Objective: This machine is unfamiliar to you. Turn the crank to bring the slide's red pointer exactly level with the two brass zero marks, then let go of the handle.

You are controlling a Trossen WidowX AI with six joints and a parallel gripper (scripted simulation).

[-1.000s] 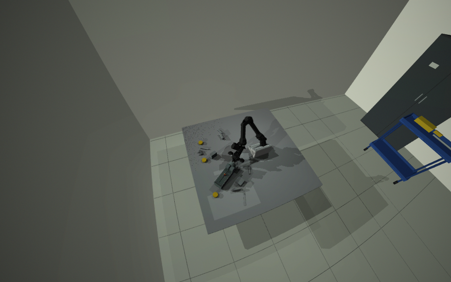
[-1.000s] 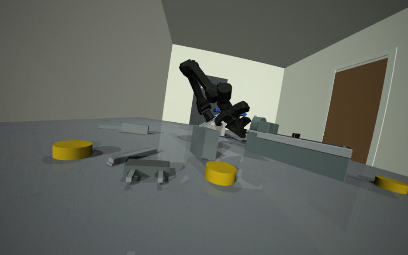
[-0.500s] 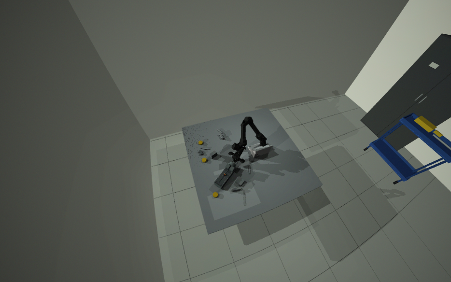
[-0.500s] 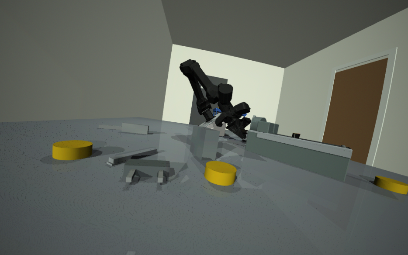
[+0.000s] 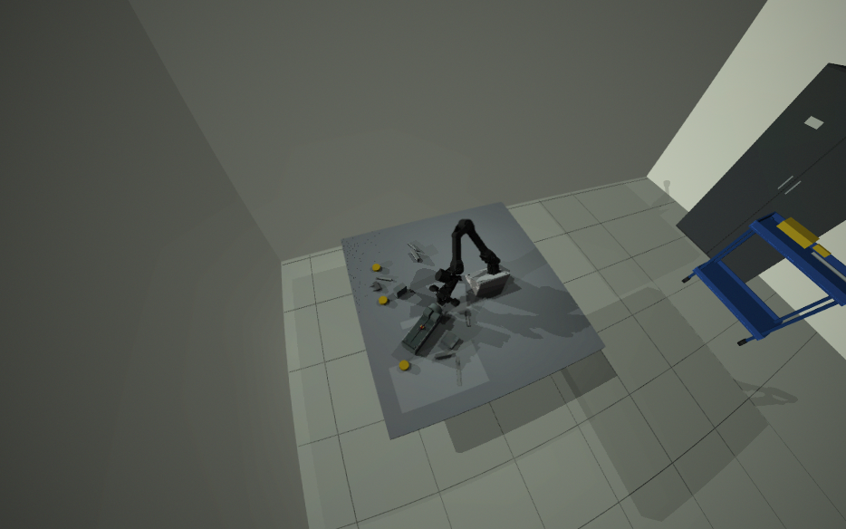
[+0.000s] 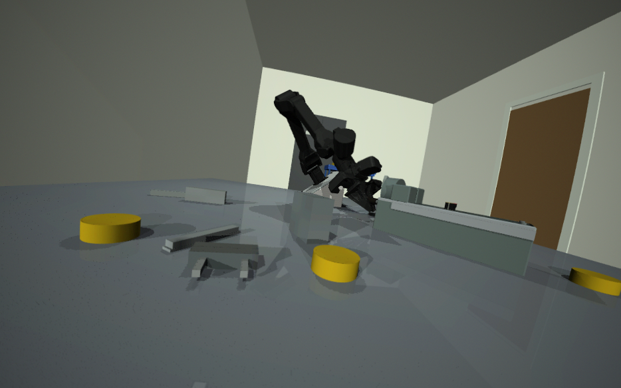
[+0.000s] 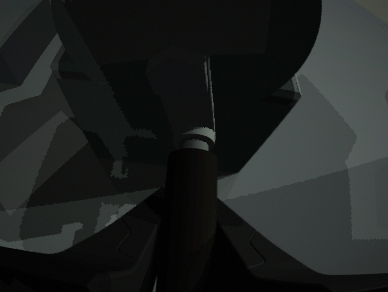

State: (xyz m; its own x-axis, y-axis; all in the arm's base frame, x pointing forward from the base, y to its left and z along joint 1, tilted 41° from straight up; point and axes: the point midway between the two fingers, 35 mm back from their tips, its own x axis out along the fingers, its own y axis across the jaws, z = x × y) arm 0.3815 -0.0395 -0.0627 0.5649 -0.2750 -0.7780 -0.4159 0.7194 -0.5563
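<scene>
My gripper tip is 150 mm short of the red pointer, 80 mm to the right of it and 50 mm below it. Round my gripper tip: bracket: 250 mm ahead, 320 mm to the right, 30 mm below; then dark crank handle: 20 mm behind, 10 mm to the right, 30 mm above.
</scene>
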